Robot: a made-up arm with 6 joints. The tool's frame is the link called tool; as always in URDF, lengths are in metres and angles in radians. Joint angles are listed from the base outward.
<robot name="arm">
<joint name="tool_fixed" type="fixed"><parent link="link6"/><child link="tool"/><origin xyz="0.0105 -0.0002 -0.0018" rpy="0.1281 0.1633 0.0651"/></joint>
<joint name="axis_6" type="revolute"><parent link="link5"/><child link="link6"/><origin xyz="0.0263 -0.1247 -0.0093" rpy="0 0 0"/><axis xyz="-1 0 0"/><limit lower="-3.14" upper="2.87"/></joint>
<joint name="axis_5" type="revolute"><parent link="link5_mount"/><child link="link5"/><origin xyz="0.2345 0.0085 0.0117" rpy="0 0 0"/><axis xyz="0 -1 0"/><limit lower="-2.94" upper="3.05"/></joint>
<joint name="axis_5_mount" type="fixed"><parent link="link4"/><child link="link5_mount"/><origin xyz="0.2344 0.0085 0.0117" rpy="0 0 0"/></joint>
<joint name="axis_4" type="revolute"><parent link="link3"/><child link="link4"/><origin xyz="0.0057 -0.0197 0.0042" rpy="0 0 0"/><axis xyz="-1 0 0"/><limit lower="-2.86" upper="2.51"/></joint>
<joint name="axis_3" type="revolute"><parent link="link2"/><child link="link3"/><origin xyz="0.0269 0.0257 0.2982" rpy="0 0 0"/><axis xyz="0 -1 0"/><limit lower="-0.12" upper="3.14"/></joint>
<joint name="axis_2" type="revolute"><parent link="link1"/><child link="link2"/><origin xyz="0.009 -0.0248 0.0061" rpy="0 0 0"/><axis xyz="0 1 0"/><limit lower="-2.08" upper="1.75"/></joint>
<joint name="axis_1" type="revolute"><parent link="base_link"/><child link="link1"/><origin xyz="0.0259 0.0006 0.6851" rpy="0 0 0"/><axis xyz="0 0 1"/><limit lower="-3.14" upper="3.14"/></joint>
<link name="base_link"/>
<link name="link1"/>
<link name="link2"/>
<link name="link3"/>
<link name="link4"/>
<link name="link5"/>
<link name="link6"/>
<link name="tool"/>
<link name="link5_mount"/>
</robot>
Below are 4 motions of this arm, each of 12 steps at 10 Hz.
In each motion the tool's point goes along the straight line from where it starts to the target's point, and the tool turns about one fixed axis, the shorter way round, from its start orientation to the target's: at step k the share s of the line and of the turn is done. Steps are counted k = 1, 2, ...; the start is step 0. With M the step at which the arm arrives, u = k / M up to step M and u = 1 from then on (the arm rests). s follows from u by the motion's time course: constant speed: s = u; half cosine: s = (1 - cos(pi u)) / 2; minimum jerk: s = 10 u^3 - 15 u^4 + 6 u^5.
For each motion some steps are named. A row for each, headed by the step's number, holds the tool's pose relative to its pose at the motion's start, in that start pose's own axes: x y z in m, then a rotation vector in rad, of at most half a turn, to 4 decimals.
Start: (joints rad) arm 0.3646 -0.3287 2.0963 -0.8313 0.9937 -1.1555
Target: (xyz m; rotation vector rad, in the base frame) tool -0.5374 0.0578 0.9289 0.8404 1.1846 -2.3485
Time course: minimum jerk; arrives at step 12
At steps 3, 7, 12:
3: -0.0043 0.0316 -0.0497 0.0726 0.0940 0.0143
7: -0.0273 0.1993 -0.3138 0.4585 0.5934 0.0904
12: -0.0418 0.3051 -0.4803 0.7017 0.9082 0.1383

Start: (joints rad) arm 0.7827 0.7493 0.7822 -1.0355 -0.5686 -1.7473
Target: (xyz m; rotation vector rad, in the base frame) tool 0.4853 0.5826 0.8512 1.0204 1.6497 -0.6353
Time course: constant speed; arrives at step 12
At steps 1, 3, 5, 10, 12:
1: 0.0060 -0.0108 -0.0052 -0.0365 -0.0836 -0.0603
3: 0.0180 -0.0325 -0.0156 -0.1095 -0.2509 -0.1810
5: 0.0300 -0.0542 -0.0261 -0.1826 -0.4182 -0.3016
10: 0.0600 -0.1083 -0.0521 -0.3652 -0.8364 -0.6032
12: 0.0720 -0.1300 -0.0625 -0.4382 -1.0037 -0.7238

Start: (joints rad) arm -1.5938 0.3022 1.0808 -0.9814 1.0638 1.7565
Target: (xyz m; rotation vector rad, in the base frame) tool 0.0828 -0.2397 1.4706 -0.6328 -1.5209 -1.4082
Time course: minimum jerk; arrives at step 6
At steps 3, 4, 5, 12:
3: -0.0353 -0.0474 0.1848 0.5705 -0.0496 0.2527
4: -0.0559 -0.0749 0.2920 0.9015 -0.0783 0.3993
5: -0.0682 -0.0914 0.3564 1.1004 -0.0956 0.4874
12: -0.0707 -0.0948 0.3696 1.1409 -0.0991 0.5053

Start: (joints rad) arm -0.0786 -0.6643 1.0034 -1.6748 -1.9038 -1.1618
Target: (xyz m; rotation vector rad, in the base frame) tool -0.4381 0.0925 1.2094 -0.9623 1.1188 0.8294
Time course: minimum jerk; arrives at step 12
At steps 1, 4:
1: 0.0010 -0.0001 -0.0019 -0.0039 0.0030 -0.0055
4: 0.0433 -0.0026 -0.0775 -0.1599 0.1223 -0.2289

